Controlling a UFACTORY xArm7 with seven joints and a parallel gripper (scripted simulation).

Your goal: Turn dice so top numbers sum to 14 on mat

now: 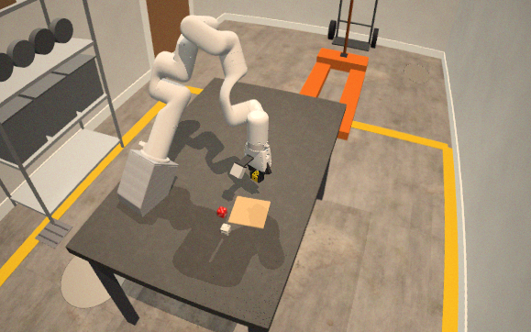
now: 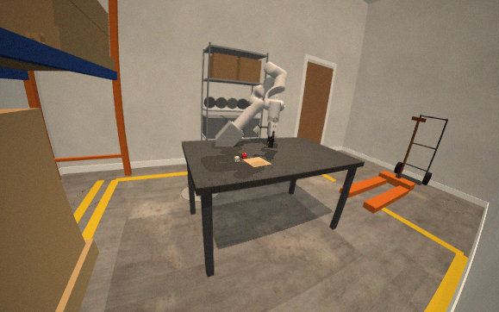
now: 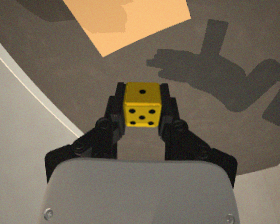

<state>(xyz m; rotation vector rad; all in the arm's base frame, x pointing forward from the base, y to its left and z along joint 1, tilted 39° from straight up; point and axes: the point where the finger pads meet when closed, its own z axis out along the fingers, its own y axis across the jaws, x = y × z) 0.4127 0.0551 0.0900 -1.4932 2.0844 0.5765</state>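
Now: the mat 1 cm ahead of my hand, 9 cm to the right of it and 12 cm below it. Also, from my hand: red die: 9 cm behind, 14 cm to the right, 11 cm below; yellow die: 1 cm below; white die: 4 cm behind, 22 cm to the right, 11 cm below.
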